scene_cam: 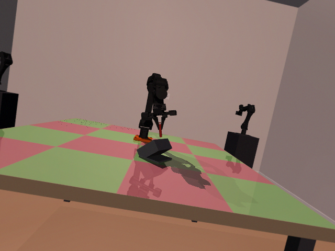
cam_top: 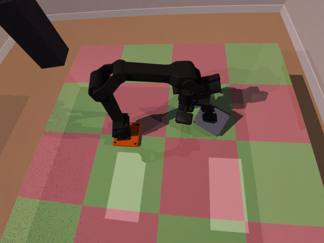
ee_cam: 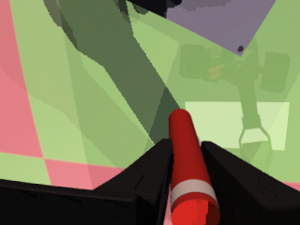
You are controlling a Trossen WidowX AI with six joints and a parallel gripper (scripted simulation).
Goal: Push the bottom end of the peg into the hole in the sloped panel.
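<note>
The grey sloped panel lies 110 mm ahead of my gripper tip, 30 mm to the right of it and 80 mm below it. Also, from my gripper tip: dark red peg 20 mm above.
</note>
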